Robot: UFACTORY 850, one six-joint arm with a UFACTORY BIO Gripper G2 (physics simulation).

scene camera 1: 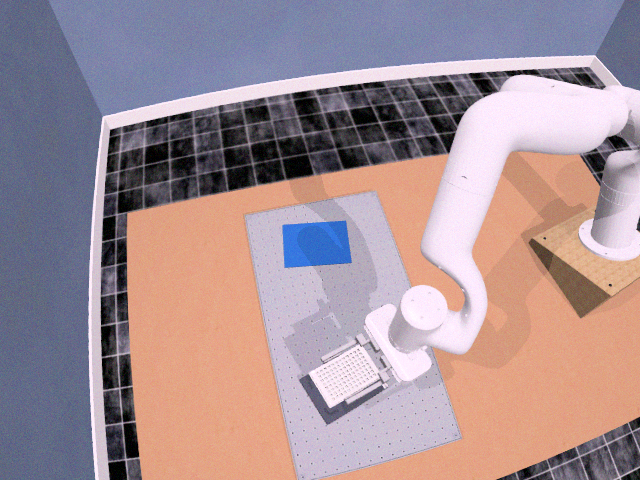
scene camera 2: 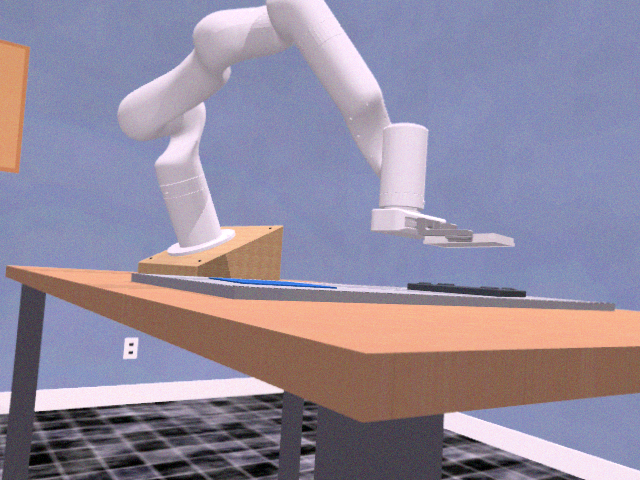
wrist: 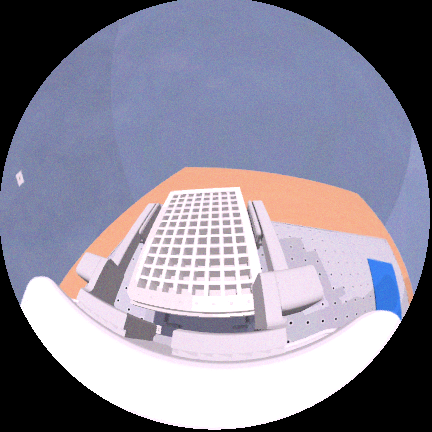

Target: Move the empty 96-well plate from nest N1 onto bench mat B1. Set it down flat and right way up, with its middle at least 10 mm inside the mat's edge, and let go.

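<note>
The white 96-well plate (scene camera 1: 345, 376) (scene camera 2: 491, 240) (wrist: 197, 250) is held level with its wells up, well above the dark nest N1 (scene camera 1: 317, 397) (scene camera 2: 465, 291) (wrist: 200, 322). My gripper (scene camera 1: 334, 380) (scene camera 2: 459, 238) (wrist: 205, 204) is shut on the plate, with one finger along each long side. A clear gap shows between plate and nest in scene camera 2. The blue mat B1 (scene camera 1: 294, 258) (scene camera 2: 273, 283) (wrist: 382, 280) lies flat, towards the back in scene camera 1 and at the right edge of the wrist view.
Nest and mat are both on a grey perforated board (scene camera 1: 413, 413) (scene camera 2: 361, 296) on the orange bench top (scene camera 1: 191, 310) (scene camera 2: 361, 330). The arm's base stands on a wooden wedge block (scene camera 1: 568, 253) (scene camera 2: 253, 253), to the right in scene camera 1. The arm's shadow falls across the mat.
</note>
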